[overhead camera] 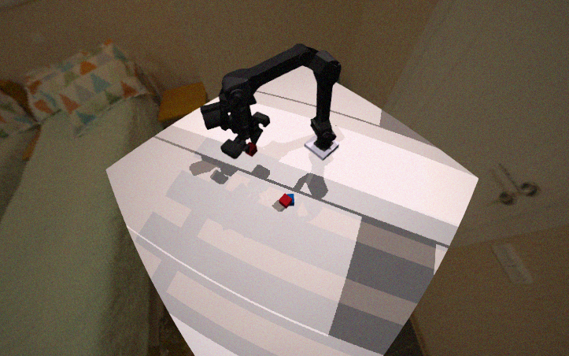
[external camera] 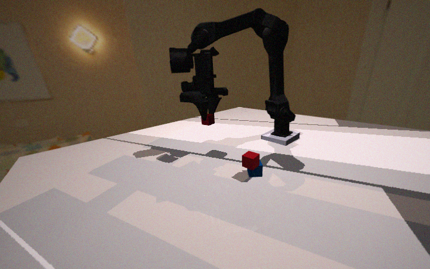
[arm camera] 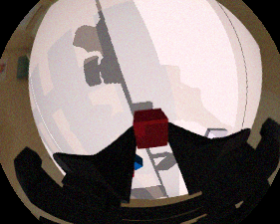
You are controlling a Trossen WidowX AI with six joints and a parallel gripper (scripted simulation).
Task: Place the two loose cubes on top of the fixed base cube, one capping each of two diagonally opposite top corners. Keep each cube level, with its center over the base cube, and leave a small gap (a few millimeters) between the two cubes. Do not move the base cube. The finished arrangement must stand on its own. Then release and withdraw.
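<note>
The blue base cube lies 21 cm to the left of my gripper tip, 11 cm below it and 1 cm ahead of it.
</note>
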